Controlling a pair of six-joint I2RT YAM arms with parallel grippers.
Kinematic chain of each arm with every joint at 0, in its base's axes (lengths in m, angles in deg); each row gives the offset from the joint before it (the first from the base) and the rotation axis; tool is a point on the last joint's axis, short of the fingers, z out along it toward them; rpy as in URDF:
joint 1: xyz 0 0 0.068 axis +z
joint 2: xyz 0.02 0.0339 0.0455 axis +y
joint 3: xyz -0.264 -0.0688 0 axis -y
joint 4: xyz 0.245 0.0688 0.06 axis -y
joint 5: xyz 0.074 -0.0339 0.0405 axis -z
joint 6: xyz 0.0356 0 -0.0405 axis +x
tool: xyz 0 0 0 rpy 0 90 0
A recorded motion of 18 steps. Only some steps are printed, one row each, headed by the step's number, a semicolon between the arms.
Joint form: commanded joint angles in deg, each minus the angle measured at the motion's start. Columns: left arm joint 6, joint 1, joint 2, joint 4, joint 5, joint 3; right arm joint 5, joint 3, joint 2, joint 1, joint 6, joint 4.
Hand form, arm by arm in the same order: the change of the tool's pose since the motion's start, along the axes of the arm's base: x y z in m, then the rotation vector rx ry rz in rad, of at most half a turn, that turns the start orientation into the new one. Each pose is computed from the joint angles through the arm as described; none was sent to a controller.
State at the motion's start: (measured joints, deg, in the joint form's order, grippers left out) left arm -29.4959 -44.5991 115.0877 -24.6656 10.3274 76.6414; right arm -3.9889 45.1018 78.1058 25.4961 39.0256 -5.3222
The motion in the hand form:
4: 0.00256 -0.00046 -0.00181 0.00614 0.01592 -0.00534; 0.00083 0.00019 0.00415 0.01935 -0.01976 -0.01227
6: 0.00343 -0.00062 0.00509 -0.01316 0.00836 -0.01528; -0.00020 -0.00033 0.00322 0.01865 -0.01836 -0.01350
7: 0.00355 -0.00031 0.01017 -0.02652 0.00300 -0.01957; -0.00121 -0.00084 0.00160 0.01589 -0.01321 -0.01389
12: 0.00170 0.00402 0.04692 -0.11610 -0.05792 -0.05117; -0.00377 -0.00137 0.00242 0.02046 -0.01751 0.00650
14: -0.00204 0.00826 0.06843 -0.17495 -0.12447 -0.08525; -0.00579 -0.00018 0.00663 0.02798 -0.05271 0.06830
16: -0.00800 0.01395 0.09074 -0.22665 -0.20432 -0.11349; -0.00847 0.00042 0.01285 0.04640 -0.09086 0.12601
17: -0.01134 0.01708 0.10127 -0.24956 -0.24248 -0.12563; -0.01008 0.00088 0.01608 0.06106 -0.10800 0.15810
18: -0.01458 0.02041 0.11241 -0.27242 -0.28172 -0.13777; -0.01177 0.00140 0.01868 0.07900 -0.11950 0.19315
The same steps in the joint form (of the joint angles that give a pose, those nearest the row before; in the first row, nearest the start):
4: 0.34 0.25 0.84 -1.11 0.60 1.00; 0.24 0.14 -0.39 -0.01 0.83 1.03
6: 0.74 0.39 0.13 -1.24 1.35 1.41; 0.30 -0.20 -0.57 -0.01 0.88 1.09
7: 0.88 0.47 -0.51 -1.29 1.80 1.55; 0.32 -0.53 -0.66 -0.01 0.88 1.00
12: 2.13 0.91 -5.60 -0.84 4.06 1.81; -0.68 -0.99 -1.38 -0.01 0.27 1.04
14: 3.90 1.07 -9.23 1.20 5.08 0.81; -3.16 -1.31 -2.26 0.08 -2.19 2.26
16: 5.65 1.09 -13.27 3.43 5.31 -0.50; -5.89 -1.57 -3.51 0.08 -4.06 3.42
17: 6.45 1.09 -15.23 4.40 5.36 -1.12; -7.62 -1.70 -4.16 0.09 -4.79 4.00
18: 7.30 1.13 -17.16 5.24 5.43 -1.55; -9.68 -1.84 -4.71 0.08 -5.37 4.45

